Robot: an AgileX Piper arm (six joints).
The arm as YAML. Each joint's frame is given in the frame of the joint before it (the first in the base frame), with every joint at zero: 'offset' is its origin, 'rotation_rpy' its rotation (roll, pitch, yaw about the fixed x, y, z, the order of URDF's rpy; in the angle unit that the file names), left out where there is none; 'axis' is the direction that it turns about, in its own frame. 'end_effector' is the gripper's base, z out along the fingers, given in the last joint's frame.
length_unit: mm
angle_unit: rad
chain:
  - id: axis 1
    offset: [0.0, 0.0, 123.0]
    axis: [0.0, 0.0, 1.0]
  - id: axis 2
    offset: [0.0, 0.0, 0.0]
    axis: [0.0, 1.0, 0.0]
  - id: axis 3
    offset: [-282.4, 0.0, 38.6]
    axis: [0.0, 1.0, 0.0]
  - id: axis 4
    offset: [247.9, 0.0, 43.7]
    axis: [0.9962, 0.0, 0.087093]
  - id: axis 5
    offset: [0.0, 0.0, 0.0]
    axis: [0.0, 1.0, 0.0]
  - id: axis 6
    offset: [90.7, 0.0, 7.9]
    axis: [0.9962, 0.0, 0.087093]
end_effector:
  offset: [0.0, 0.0, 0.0]
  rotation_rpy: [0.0, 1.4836, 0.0]
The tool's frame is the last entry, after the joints.
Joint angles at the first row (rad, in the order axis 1, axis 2, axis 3, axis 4, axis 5, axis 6):
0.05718, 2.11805, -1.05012, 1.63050, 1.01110, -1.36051
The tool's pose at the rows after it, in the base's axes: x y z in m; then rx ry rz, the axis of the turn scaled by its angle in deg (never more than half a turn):
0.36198, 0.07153, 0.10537, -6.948, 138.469, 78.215
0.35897, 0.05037, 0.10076, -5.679, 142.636, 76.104
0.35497, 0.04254, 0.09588, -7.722, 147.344, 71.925
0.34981, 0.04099, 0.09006, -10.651, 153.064, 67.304
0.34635, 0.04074, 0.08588, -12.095, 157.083, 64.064
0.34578, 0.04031, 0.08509, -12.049, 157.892, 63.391
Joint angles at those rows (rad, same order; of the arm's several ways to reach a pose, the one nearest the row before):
-0.01535, 2.11803, -1.05011, 1.51345, 1.01189, -1.29911
-0.07197, 2.11805, -1.05014, 1.41003, 1.00860, -1.24186
-0.08573, 2.11443, -1.05012, 1.30925, 0.97438, -1.20144
-0.07804, 2.11215, -1.05009, 1.19427, 0.93496, -1.14013
-0.06899, 2.11218, -1.05012, 1.11495, 0.90930, -1.08611
-0.06814, 2.11217, -1.05012, 1.09964, 0.90392, -1.07252

